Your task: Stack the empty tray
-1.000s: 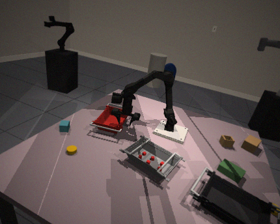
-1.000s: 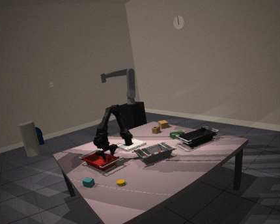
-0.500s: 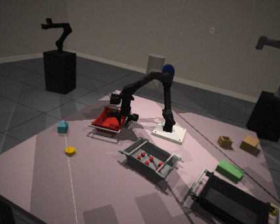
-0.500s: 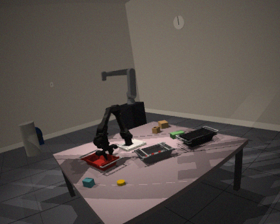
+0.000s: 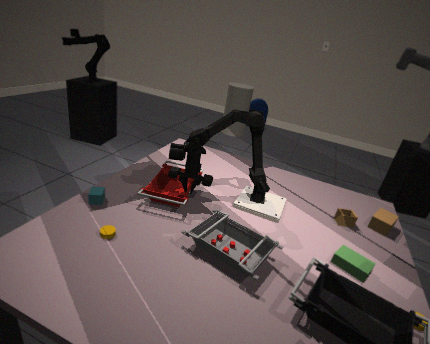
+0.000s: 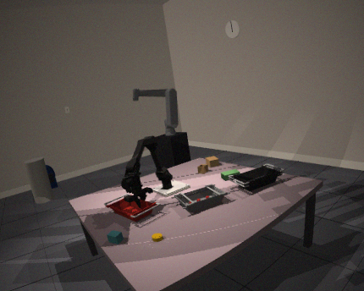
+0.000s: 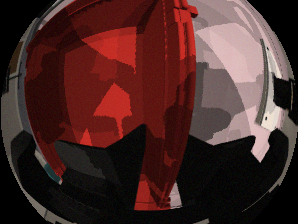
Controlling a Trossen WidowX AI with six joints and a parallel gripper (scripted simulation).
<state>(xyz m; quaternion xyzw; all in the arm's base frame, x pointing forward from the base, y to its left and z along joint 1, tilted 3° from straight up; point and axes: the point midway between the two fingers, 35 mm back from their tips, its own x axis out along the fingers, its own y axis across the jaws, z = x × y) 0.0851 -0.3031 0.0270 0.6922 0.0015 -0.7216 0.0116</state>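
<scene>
My gripper tip is now 7 cm to the left of the red tray and 3 cm below it. Round my gripper tip: teal cube 19 cm ahead, 32 cm to the right, 1 cm above; then green block 20 cm ahead, 67 cm to the left, 1 cm above.
</scene>
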